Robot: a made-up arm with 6 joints. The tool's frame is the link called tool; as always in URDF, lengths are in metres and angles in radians. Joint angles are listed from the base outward. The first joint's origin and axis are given. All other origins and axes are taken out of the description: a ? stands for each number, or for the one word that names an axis. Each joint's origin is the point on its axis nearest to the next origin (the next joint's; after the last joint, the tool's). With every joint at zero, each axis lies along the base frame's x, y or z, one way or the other. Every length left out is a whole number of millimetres.
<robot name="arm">
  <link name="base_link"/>
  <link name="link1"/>
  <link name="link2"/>
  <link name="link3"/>
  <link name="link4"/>
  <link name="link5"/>
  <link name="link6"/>
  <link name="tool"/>
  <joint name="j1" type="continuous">
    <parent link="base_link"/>
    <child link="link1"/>
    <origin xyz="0 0 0.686"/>
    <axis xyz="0 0 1"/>
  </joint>
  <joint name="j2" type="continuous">
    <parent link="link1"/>
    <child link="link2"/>
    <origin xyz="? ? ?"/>
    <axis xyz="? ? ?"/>
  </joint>
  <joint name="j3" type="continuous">
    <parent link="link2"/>
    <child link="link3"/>
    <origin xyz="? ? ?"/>
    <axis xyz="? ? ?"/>
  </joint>
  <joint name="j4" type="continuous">
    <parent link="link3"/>
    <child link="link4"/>
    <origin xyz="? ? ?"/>
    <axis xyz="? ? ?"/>
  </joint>
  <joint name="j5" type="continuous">
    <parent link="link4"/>
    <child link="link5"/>
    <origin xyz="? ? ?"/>
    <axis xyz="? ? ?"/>
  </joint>
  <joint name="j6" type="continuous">
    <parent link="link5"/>
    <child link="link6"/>
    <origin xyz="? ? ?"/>
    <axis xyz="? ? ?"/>
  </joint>
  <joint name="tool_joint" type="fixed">
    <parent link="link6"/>
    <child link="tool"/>
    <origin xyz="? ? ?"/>
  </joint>
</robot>
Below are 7 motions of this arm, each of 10 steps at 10 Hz.
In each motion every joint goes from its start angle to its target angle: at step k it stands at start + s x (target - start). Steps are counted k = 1, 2, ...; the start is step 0. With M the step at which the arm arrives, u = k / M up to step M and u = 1 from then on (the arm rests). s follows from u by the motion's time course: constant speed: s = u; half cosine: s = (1 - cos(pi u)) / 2; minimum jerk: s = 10 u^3 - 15 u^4 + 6 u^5.
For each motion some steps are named. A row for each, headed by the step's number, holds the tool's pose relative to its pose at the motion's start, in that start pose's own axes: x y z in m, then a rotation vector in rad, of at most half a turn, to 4 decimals.
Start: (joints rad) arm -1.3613 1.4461 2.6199 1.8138 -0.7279 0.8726
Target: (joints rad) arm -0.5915 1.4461 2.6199 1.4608 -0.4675 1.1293
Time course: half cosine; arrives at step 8
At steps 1, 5, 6, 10:
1: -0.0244 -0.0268 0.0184 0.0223 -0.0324 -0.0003
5: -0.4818 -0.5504 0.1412 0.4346 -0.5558 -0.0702
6: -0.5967 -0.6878 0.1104 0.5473 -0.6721 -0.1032
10: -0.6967 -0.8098 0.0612 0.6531 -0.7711 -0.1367

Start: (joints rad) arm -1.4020 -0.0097 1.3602 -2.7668 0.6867 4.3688
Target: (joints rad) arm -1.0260 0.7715 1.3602 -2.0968 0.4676 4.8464
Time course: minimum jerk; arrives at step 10
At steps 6, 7, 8, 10:
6: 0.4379 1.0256 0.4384 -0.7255 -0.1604 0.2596
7: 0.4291 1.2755 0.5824 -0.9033 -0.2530 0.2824
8: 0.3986 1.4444 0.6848 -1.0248 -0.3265 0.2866
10: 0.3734 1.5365 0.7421 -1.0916 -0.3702 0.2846

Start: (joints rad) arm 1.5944 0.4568 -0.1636 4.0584 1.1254 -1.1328
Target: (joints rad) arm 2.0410 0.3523 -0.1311 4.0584 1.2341 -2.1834
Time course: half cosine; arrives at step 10
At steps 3, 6, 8, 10:
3: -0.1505 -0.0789 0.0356 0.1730 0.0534 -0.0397
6: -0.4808 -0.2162 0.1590 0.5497 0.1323 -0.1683
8: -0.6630 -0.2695 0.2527 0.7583 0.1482 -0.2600
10: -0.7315 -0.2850 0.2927 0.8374 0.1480 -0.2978

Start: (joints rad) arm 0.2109 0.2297 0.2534 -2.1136 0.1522 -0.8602
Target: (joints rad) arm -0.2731 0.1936 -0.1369 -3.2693 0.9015 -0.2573
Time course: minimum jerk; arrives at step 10
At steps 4, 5, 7, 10:
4: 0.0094 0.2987 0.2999 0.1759 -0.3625 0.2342
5: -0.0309 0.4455 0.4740 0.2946 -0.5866 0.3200
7: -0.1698 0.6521 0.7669 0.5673 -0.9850 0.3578
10: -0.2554 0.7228 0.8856 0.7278 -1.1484 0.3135

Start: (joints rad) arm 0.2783 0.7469 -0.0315 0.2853 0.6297 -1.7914
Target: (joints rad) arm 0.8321 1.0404 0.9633 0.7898 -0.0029 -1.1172
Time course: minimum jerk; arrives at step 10
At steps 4, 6, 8, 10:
4: 0.1880 0.2639 -0.3780 -0.4191 0.1846 0.0376
6: 0.2325 0.5738 -0.8623 -0.9013 0.2942 0.1603
8: 0.1482 0.7903 -1.2003 -1.2221 0.2913 0.2815
10: 0.1167 0.8375 -1.2718 -1.2894 0.2807 0.3103

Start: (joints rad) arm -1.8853 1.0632 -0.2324 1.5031 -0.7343 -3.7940
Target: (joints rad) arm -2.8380 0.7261 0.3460 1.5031 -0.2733 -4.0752
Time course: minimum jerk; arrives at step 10
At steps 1, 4, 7, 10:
1: 0.0046 0.0152 0.0006 0.0136 0.0022 -0.0008
4: 0.1741 0.5884 0.1742 0.4896 0.0719 0.0230
7: 0.2991 1.3920 1.0998 1.1680 0.1524 0.2972
10: 0.2434 1.5373 1.5007 1.3280 0.1677 0.4399

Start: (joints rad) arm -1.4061 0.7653 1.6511 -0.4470 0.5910 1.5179
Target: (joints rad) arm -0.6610 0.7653 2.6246 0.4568 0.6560 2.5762
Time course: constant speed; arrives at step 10
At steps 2, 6, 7, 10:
2: 0.0329 -0.2167 0.3347 -0.1752 -0.1428 -0.1741
6: -0.0315 -0.8270 0.7117 -0.5465 -0.1255 -0.6321
7: -0.0710 -0.9920 0.7374 -0.6440 -0.0529 -0.7411
10: -0.2370 -1.4508 0.6591 -0.9493 0.3107 -0.9761

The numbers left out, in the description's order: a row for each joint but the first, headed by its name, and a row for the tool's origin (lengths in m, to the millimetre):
j2: xyz 0.231 0 0, axis 0 1 0
j3: xyz 0 0 0.673, axis 0 -1 0
j4: xyz 1.443 0 0.196, axis -1 0 0
j5: xyz 0 0 0, axis 0 -1 0
j6: xyz 0.258 0 0, axis -1 0 0
tool: xyz 0 0 0

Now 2 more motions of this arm.
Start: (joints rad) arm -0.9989 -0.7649 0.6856 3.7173 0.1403 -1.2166
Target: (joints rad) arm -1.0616 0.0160 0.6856 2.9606 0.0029 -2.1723
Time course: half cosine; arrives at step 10
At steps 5, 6, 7, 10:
5: 0.2067 0.4909 0.6703 0.7992 -0.2120 0.2835
6: 0.2058 0.6618 0.8732 1.0424 -0.2175 0.4120
7: 0.1786 0.8203 1.0504 1.2567 -0.1923 0.5381
10: 0.0928 1.0583 1.2983 1.5601 -0.0965 0.7343

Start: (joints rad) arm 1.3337 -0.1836 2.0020 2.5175 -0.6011 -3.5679
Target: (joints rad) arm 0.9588 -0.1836 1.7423 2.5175 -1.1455 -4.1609
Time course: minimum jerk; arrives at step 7
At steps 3, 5, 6, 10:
3: -0.0968 -0.0338 -0.1310 0.1319 -0.0282 0.1080
5: -0.2442 -0.1033 -0.2589 0.3129 -0.0207 0.2826
6: -0.2826 -0.1245 -0.2821 0.3592 -0.0092 0.3303
10: -0.2900 -0.1288 -0.2861 0.3682 -0.0065 0.3396

